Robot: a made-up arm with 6 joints.
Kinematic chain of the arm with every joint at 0, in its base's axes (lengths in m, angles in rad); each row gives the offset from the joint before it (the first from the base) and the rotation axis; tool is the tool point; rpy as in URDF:
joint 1: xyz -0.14 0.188 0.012 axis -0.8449 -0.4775 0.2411
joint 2: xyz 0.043 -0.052 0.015 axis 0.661 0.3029 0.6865
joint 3: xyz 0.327 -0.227 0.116 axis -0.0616 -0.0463 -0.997
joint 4: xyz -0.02 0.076 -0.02 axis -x
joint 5: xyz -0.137 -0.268 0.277 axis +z
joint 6: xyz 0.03 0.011 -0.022 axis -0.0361 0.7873 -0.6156
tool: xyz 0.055 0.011 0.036 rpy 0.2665 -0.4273 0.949
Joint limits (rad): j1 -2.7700..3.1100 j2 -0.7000..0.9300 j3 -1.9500..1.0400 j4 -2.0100..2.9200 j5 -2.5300..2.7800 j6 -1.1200..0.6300
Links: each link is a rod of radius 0.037 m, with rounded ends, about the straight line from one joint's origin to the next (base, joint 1, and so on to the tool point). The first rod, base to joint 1, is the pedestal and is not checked.
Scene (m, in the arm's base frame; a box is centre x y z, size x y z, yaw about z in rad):
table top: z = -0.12
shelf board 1: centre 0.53 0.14 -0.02 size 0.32 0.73 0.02 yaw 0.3
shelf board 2: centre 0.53 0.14 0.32 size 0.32 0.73 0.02 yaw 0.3
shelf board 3: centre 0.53 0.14 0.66 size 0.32 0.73 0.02 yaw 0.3
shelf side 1: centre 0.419 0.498 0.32 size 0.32 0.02 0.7 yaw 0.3
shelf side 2: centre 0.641 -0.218 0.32 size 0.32 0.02 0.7 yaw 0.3
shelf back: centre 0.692 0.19 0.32 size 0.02 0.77 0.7 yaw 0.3
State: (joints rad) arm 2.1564 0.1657 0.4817 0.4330 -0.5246 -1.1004
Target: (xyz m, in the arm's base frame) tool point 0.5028 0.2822 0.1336
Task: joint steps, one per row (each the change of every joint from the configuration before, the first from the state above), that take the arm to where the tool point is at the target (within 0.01 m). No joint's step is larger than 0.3 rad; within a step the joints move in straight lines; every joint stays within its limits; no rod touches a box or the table.
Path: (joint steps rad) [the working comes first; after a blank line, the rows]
Joints at the target: 0.3578 -0.2216 0.8603 2.4496 -0.3934 -1.1160
Straight joint move there: touches shelf board 2, shelf side 1.

1: -0.1306 -0.0962 -0.0374 0.2720 0.0296 -0.0022
2: -0.1306 -0.0962 -0.0373 0.2719 0.0296 -0.0022
3: -0.1306 -0.0962 -0.0374 0.2720 0.0296 -0.0021
4: -0.1306 -0.0962 -0.0374 0.2720 0.0296 -0.0022
5: -0.1306 -0.0961 -0.0373 0.2719 0.0295 -0.0022
6: -0.1306 -0.0962 -0.0374 0.2720 0.0296 -0.0022
7: -0.1306 -0.0962 -0.0374 0.2719 0.0296 -0.0021
8: -0.1306 -0.0962 -0.0374 0.2720 0.0296 -0.0022
9: -0.1306 -0.0962 -0.0373 0.2720 0.0296 -0.0022
10: -0.2077 0.1595 0.2383 -0.1437 -0.0450 0.0013
11: -0.2077 0.1594 0.2383 -0.1437 -0.0451 0.0013
12: -0.2078 0.1595 0.2383 -0.1437 -0.0450 0.0014

